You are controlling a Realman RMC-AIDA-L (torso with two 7-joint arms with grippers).
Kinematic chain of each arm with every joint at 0, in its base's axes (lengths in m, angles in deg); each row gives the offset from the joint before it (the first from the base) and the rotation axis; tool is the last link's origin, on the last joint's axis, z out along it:
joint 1: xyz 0 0 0.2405 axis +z
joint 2: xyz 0 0 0 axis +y
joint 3: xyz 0 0 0.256 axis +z
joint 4: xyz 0 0 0 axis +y
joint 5: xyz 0 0 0.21 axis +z
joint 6: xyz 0 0 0 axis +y
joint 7: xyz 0 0 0.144 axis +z
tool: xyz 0 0 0
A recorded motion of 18 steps. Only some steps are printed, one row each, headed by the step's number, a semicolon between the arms.
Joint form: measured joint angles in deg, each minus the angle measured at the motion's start. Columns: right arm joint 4, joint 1, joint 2, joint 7, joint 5, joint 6, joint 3; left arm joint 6, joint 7, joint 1, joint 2, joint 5, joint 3, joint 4.
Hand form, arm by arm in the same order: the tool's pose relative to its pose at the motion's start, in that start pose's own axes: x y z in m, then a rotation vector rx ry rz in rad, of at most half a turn. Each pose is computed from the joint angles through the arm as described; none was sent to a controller.
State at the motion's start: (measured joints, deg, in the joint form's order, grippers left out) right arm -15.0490 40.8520 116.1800 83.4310 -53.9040 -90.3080 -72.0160; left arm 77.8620 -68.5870 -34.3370 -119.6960 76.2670 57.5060 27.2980
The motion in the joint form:
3: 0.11 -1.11 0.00 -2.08 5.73 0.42 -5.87; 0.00 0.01 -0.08 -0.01 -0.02 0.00 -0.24
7: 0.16 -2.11 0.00 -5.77 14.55 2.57 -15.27; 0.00 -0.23 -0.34 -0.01 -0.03 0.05 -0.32
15: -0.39 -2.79 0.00 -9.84 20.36 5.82 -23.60; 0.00 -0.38 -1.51 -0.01 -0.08 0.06 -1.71
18: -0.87 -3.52 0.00 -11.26 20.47 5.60 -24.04; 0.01 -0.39 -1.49 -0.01 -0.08 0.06 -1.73
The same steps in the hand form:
3: 0.0069 0.0015 -0.0027 0.0047 -0.0076 -0.0092; -0.0006 0.0002 0.0003 -0.0004 -0.0005 -0.0032
7: 0.0174 0.0009 -0.0027 0.0276 -0.0050 -0.0345; 0.0002 0.0004 0.0018 -0.0044 -0.0004 -0.0060
15: 0.0311 -0.0008 -0.0007 0.0541 0.0387 -0.0769; -0.0002 0.0017 0.0074 -0.0165 -0.0028 -0.0196
18: 0.0332 0.0007 -0.0033 0.0515 0.0387 -0.0986; -0.0003 0.0017 0.0073 -0.0164 -0.0029 -0.0203

